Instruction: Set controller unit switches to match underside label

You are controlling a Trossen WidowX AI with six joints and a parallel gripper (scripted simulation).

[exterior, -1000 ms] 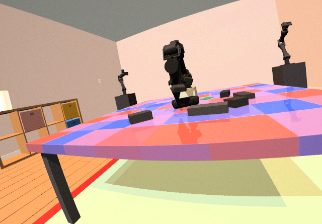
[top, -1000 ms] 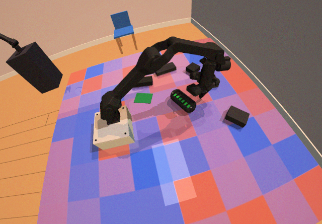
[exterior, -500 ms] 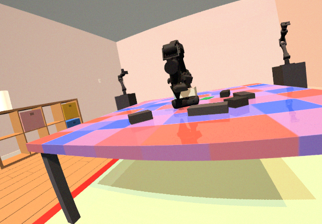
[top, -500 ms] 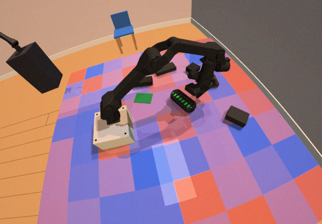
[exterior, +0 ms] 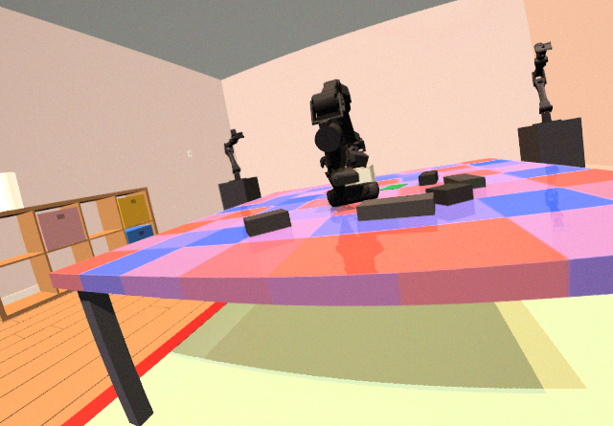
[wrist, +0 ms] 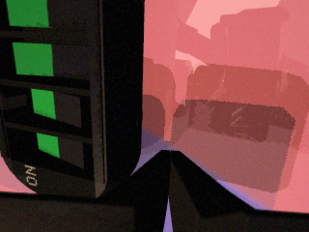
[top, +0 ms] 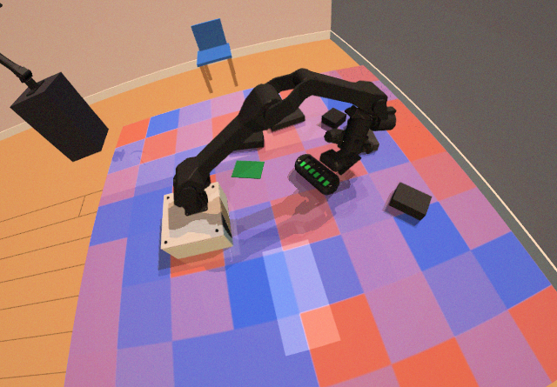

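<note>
The flat green square is 27 cm behind my gripper tip, 15 cm to the left of it and 3 cm below it. The rest, counted from my gripper tip: small cube: 10 cm ahead, 26 cm to the left, 1 cm below.
</note>
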